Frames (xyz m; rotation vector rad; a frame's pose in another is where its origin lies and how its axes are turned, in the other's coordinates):
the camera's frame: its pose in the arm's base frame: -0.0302 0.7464 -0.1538 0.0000 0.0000 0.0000
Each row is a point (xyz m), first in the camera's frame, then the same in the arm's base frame.
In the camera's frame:
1: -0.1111 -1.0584 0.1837
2: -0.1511 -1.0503 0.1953
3: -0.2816 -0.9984 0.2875
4: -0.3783 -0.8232 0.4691
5: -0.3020 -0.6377 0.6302
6: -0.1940 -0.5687 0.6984
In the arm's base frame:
1: -0.1413 -0.3120 0.0299
2: -0.1813 -0.3039 0.0415
3: -0.3118 -0.2520 0.1337
4: -0.4085 -0.0768 0.3153
5: -0.3322 0.1087 0.4764
6: -0.2242 0.1777 0.5446

